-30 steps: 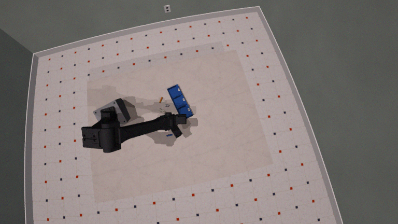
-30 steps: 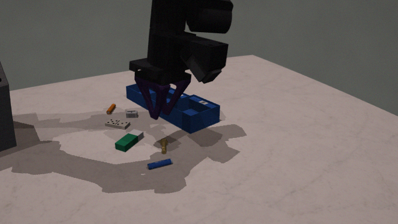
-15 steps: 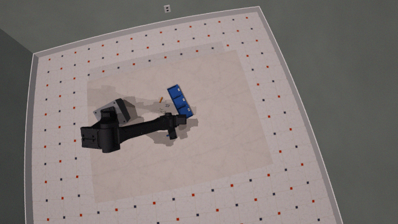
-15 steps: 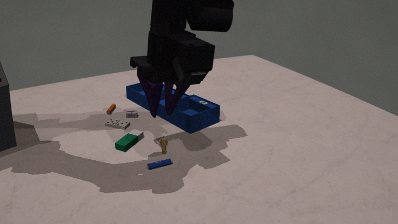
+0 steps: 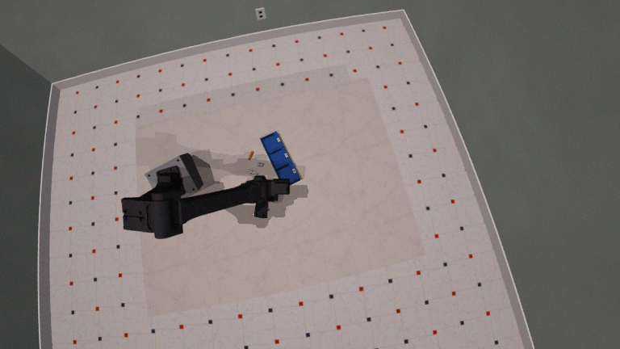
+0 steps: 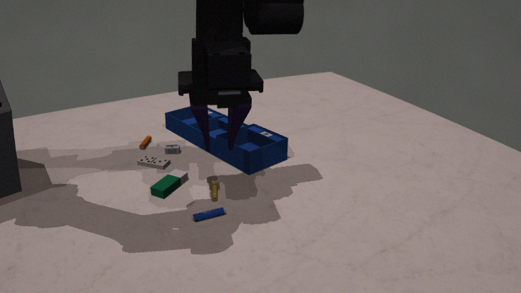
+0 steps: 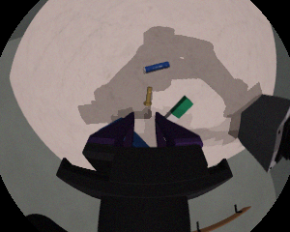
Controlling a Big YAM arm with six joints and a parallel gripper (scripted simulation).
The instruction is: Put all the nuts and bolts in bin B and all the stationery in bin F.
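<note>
Right now the brass bolt is 1 cm to the left of my hand and 8 cm below it. Also, from my hand: white domino (4 cm behind, 14 cm to the left, 8 cm below); green block (5 cm behind, 6 cm to the left, 8 cm below); blue cylinder (4 cm behind, 4 cm to the right, 8 cm below).
</note>
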